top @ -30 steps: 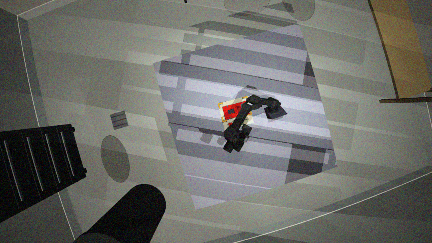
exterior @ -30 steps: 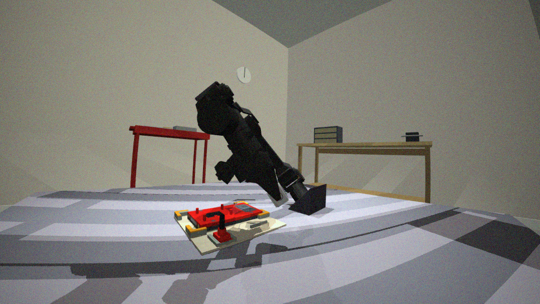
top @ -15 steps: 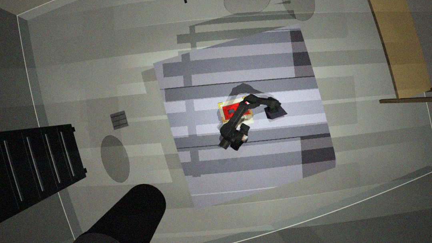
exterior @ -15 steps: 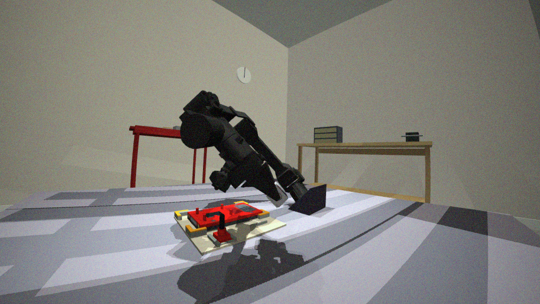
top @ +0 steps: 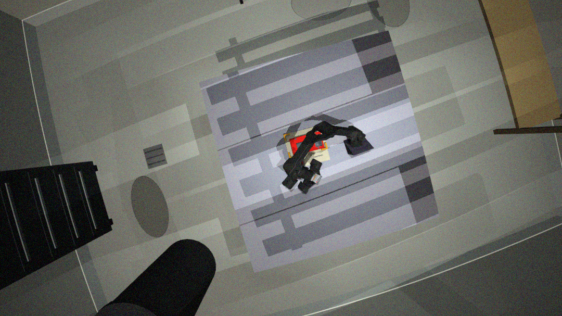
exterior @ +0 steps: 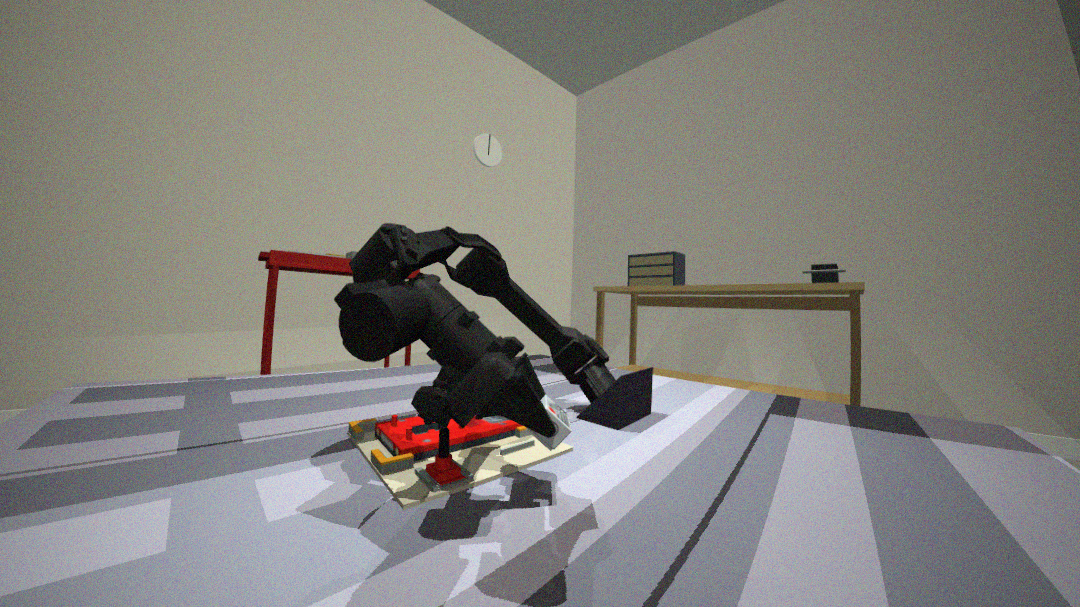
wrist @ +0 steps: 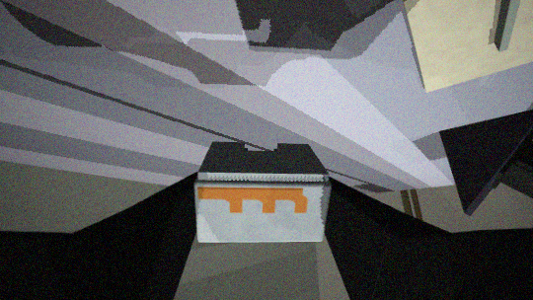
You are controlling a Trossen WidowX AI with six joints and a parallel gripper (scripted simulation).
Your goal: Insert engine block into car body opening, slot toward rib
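The black upright peg lies 100 mm to the right of my gripper tip, 70 mm ahead of it and 50 mm below it. Also, from my gripper tip: engine block (right at my gripper tip).
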